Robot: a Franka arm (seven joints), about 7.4 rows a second.
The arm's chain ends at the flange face. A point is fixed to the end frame.
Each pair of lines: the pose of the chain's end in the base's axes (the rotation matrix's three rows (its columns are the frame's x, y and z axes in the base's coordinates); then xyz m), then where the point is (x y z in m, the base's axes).
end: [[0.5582 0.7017 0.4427], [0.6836 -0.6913 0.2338], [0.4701 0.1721 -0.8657]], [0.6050 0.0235 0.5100]
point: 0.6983 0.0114 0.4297
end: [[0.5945 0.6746 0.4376], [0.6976 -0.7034 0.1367], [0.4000 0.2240 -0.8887]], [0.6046 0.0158 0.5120]
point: 0.6959 -0.0075 0.4319
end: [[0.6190 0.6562 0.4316], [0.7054 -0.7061 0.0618], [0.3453 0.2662 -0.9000]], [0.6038 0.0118 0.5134]
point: 0.6935 -0.0197 0.4342
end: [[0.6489 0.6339 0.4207], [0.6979 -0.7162 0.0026], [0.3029 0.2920 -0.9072]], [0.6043 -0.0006 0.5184]
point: 0.6917 -0.0391 0.4398
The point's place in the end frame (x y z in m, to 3 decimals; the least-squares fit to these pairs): 0.006 0.060 0.108
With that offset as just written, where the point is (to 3 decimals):
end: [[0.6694 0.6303 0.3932], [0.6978 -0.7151 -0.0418], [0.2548 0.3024 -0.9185]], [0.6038 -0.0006 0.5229]
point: 0.688 -0.044 0.443
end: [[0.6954 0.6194 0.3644], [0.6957 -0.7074 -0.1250], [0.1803 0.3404 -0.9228]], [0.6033 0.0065 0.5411]
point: 0.684 -0.045 0.463
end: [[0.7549 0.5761 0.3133], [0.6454 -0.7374 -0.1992], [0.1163 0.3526 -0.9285]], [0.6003 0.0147 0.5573]
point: 0.673 -0.047 0.479
